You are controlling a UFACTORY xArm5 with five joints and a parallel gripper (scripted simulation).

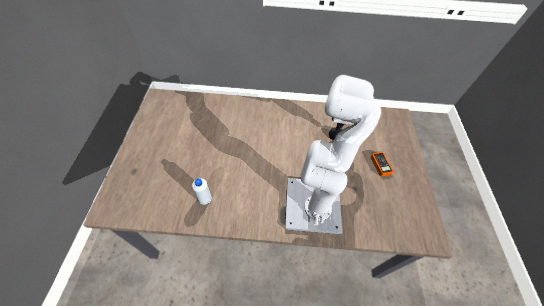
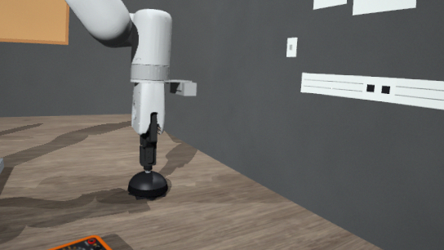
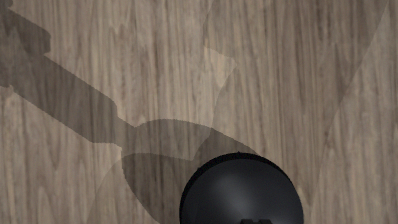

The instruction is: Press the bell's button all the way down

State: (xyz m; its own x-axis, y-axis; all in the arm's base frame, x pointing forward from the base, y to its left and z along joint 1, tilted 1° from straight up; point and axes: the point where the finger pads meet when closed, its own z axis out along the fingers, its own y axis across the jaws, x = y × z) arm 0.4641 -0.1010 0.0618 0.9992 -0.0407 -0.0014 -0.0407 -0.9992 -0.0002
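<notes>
My gripper is now 30 mm above the bell button. Round my hand: bell (40 mm below).
</notes>
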